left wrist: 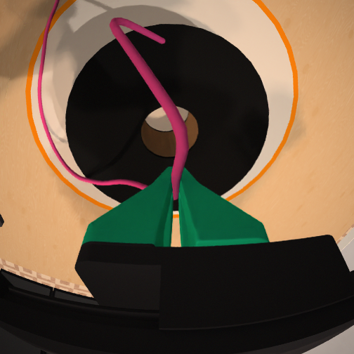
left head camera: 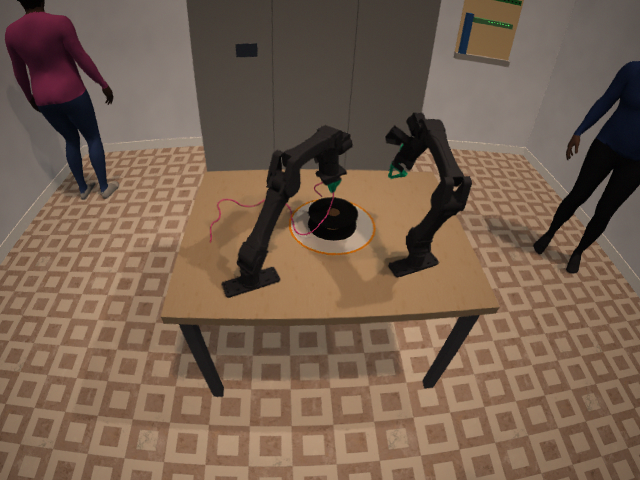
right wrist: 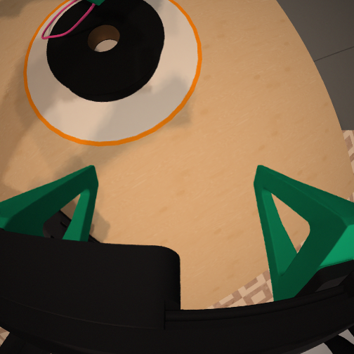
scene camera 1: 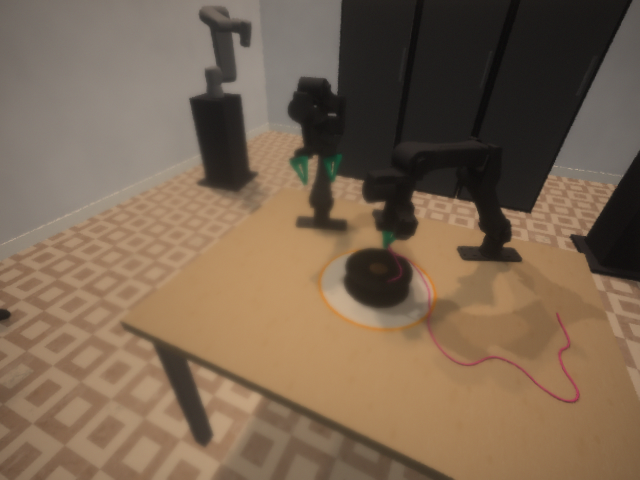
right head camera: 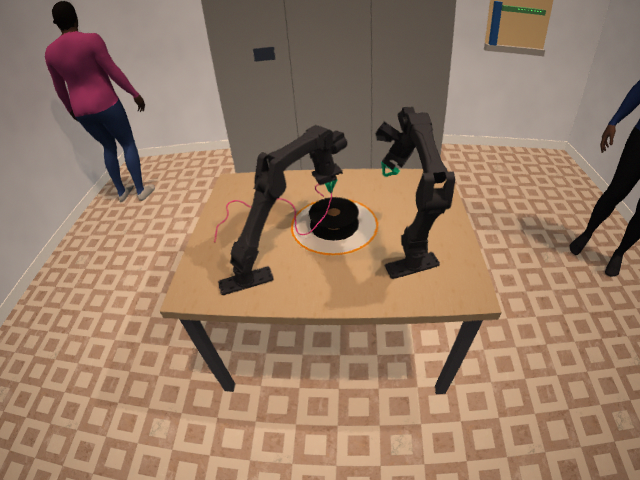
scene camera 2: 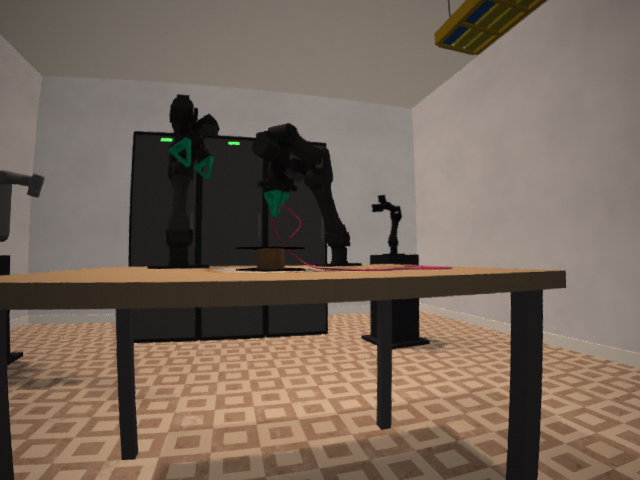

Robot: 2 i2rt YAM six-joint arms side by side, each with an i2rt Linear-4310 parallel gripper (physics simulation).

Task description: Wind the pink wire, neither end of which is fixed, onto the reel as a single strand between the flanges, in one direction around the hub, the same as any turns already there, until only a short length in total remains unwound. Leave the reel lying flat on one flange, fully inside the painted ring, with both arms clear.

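Pixels of known places: left gripper, fingertip midpoint: [left head camera: 331, 192] [scene camera 1: 384, 247] [right head camera: 330, 192] [scene camera 2: 274, 217]; right gripper, fingertip midpoint: [left head camera: 393, 170] [scene camera 1: 319, 183] [right head camera: 389, 167] [scene camera 2: 198, 172]; left arm's base at its link origin: [left head camera: 251, 282] [scene camera 1: 488, 254] [right head camera: 245, 281] [scene camera 2: 339, 265]; right arm's base at its link origin: [left head camera: 413, 264] [scene camera 1: 321, 224] [right head camera: 412, 265] [scene camera 2: 178, 268].
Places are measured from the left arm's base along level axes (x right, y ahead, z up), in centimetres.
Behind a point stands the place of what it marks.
Observation:
The black reel [left head camera: 347, 223] {x 42.6, y 8.3, z 6.5 cm} [right head camera: 346, 221] {x 43.1, y 9.0, z 6.6 cm} [scene camera 1: 361, 279] {x 46.5, y 22.2, z 6.5 cm} [left wrist: 230, 100] [right wrist: 140, 55] lies flat inside the orange ring [left head camera: 333, 253] {x 33.5, y 1.6, z -0.2 cm} [scene camera 1: 386, 329] {x 40.2, y 34.4, z 0.1 cm} [left wrist: 296, 90] [right wrist: 201, 55]. Its brown hub [scene camera 2: 270, 259] {x 42.9, y 20.3, z 3.1 cm} shows no turns in scene camera 2. My left gripper [left head camera: 333, 190] {x 40.5, y 18.3, z 15.3 cm} [scene camera 1: 386, 246] {x 40.5, y 18.3, z 15.3 cm} [scene camera 2: 275, 214] {x 40.5, y 18.3, z 15.3 cm} [left wrist: 175, 175] is shut on the pink wire [scene camera 1: 467, 364] {x 22.5, y 44.1, z 0.4 cm} [scene camera 2: 361, 270] {x 27.5, y 40.5, z 0.1 cm} [left wrist: 150, 77] above the reel. A short hooked end sticks out past its fingertips; the long part drops beside the reel and wanders across the table. My right gripper [scene camera 1: 318, 181] {x 59.3, y 6.4, z 28.4 cm} [scene camera 2: 197, 172] {x 59.3, y 6.4, z 28.4 cm} [right wrist: 175, 173] is open and empty, high to one side of the reel.
Both arms stand on the wooden table [left head camera: 289, 299] {x 9.6, y -12.1, z 0.0 cm} [right head camera: 289, 302] {x 12.2, y -15.1, z 0.0 cm} [scene camera 1: 248, 310] {x 78.0, y 29.3, z 0.0 cm}. The wire's far end lies near the table's left side in the head views. People stand beyond the table. Another arm on a black pedestal [scene camera 1: 222, 139] stands in the background.

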